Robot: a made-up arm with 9 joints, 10 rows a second.
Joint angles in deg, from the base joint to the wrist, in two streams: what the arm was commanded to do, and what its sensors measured. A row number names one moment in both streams.
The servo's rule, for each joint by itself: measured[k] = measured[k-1] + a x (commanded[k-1-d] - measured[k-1]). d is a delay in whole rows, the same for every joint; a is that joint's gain. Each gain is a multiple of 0.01, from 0.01 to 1. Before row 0 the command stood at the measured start. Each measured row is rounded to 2 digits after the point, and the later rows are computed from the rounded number. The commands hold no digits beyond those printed.
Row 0, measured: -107.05 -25.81 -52.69 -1.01 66.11 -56.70 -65.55 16.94 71.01
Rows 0 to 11, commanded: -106.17 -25.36 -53.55 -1.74 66.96 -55.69 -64.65 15.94 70.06; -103.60 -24.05 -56.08 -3.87 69.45 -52.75 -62.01 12.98 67.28; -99.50 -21.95 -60.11 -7.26 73.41 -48.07 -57.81 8.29 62.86; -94.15 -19.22 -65.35 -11.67 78.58 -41.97 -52.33 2.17 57.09; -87.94 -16.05 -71.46 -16.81 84.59 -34.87 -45.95 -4.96 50.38; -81.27 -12.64 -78.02 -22.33 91.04 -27.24 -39.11 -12.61 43.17; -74.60 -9.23 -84.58 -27.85 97.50 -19.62 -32.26 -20.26 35.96; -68.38 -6.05 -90.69 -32.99 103.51 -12.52 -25.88 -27.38 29.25; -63.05 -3.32 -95.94 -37.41 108.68 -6.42 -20.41 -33.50 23.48; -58.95 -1.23 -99.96 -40.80 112.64 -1.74 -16.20 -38.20 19.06; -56.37 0.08 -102.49 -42.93 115.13 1.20 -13.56 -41.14 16.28; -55.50 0.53 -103.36 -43.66 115.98 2.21 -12.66 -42.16 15.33
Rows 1 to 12, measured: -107.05 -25.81 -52.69 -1.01 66.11 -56.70 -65.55 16.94 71.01; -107.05 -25.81 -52.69 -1.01 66.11 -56.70 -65.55 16.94 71.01; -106.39 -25.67 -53.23 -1.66 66.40 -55.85 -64.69 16.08 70.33; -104.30 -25.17 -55.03 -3.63 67.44 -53.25 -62.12 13.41 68.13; -100.70 -24.17 -58.23 -6.86 69.47 -48.90 -57.98 9.01 64.34; -95.79 -22.64 -62.72 -11.14 72.57 -43.08 -52.56 3.13 59.12; -89.90 -20.60 -68.23 -16.19 76.66 -36.18 -46.21 -3.83 52.83; -83.43 -18.13 -74.40 -21.65 81.55 -28.67 -39.39 -11.38 45.87; -76.81 -15.37 -80.81 -27.17 86.97 -21.07 -32.55 -19.02 38.73; -70.49 -12.48 -87.03 -32.35 92.59 -13.89 -26.15 -26.21 31.90; -64.91 -9.64 -92.64 -36.85 98.06 -7.62 -20.64 -32.48 25.84; -60.44 -7.03 -97.25 -40.37 103.02 -2.68 -16.38 -37.40 20.96
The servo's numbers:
d 2
a 0.75 0.31 0.63 0.89 0.34 0.84 0.96 0.86 0.72

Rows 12 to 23, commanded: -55.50 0.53 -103.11 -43.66 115.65 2.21 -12.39 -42.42 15.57; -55.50 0.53 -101.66 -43.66 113.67 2.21 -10.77 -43.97 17.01; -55.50 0.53 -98.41 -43.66 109.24 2.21 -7.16 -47.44 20.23; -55.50 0.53 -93.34 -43.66 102.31 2.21 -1.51 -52.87 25.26; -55.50 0.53 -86.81 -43.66 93.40 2.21 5.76 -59.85 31.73; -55.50 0.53 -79.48 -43.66 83.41 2.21 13.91 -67.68 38.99; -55.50 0.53 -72.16 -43.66 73.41 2.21 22.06 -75.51 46.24; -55.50 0.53 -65.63 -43.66 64.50 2.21 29.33 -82.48 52.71; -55.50 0.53 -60.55 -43.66 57.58 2.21 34.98 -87.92 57.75; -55.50 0.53 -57.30 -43.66 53.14 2.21 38.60 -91.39 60.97; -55.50 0.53 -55.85 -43.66 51.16 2.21 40.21 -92.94 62.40; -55.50 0.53 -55.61 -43.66 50.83 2.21 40.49 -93.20 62.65
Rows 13 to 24, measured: -57.39 -4.83 -100.55 -42.65 107.14 0.58 -13.67 -40.62 17.59; -55.97 -3.17 -102.32 -43.55 110.15 1.95 -12.70 -41.94 15.96; -55.62 -2.02 -102.82 -43.65 112.02 2.17 -12.40 -42.35 15.68; -55.53 -1.23 -102.09 -43.66 112.58 2.20 -10.84 -43.74 16.64; -55.51 -0.68 -99.77 -43.66 111.44 2.21 -7.31 -46.92 19.22; -55.50 -0.30 -95.72 -43.66 108.34 2.21 -1.74 -52.04 23.57; -55.50 -0.04 -90.11 -43.66 103.26 2.21 5.46 -58.76 29.45; -55.50 0.14 -83.41 -43.66 96.51 2.21 13.57 -66.43 36.32; -55.50 0.26 -76.32 -43.66 88.66 2.21 21.72 -74.24 43.46; -55.50 0.34 -69.59 -43.66 80.45 2.21 29.03 -81.33 50.12; -55.50 0.40 -63.89 -43.66 72.67 2.21 34.74 -87.00 55.61; -55.50 0.44 -59.74 -43.66 66.03 2.21 38.45 -90.78 59.47
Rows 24 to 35, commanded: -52.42 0.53 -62.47 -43.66 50.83 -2.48 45.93 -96.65 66.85; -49.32 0.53 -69.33 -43.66 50.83 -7.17 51.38 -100.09 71.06; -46.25 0.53 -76.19 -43.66 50.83 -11.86 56.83 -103.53 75.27; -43.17 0.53 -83.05 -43.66 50.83 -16.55 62.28 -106.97 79.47; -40.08 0.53 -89.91 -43.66 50.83 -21.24 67.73 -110.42 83.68; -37.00 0.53 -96.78 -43.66 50.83 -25.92 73.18 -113.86 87.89; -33.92 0.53 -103.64 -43.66 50.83 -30.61 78.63 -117.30 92.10; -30.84 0.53 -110.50 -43.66 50.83 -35.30 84.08 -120.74 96.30; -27.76 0.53 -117.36 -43.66 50.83 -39.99 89.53 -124.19 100.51; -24.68 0.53 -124.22 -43.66 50.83 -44.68 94.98 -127.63 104.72; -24.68 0.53 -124.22 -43.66 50.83 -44.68 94.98 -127.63 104.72; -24.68 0.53 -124.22 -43.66 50.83 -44.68 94.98 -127.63 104.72
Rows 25 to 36, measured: -55.50 0.47 -57.29 -43.66 60.97 2.21 40.14 -92.64 61.58; -55.50 0.49 -56.23 -43.66 57.52 2.21 40.48 -93.12 62.35; -53.19 0.50 -60.16 -43.66 55.25 -1.73 45.71 -96.16 65.59; -50.29 0.51 -65.94 -43.66 53.75 -6.30 51.15 -99.54 69.53; -47.26 0.52 -72.40 -43.66 52.76 -10.97 56.60 -102.97 73.66; -44.19 0.52 -79.11 -43.66 52.10 -15.66 62.05 -106.41 77.84; -41.11 0.52 -85.91 -43.66 51.67 -20.35 67.50 -109.86 82.04; -38.03 0.52 -92.76 -43.66 51.38 -25.03 72.95 -113.30 86.25; -34.95 0.52 -99.61 -43.66 51.19 -29.72 78.40 -116.74 90.46; -31.87 0.52 -106.47 -43.66 51.07 -34.41 83.85 -120.18 94.66; -28.79 0.52 -113.33 -43.66 50.99 -39.10 89.30 -123.63 98.87; -25.71 0.52 -120.19 -43.66 50.94 -43.79 94.75 -127.07 103.08
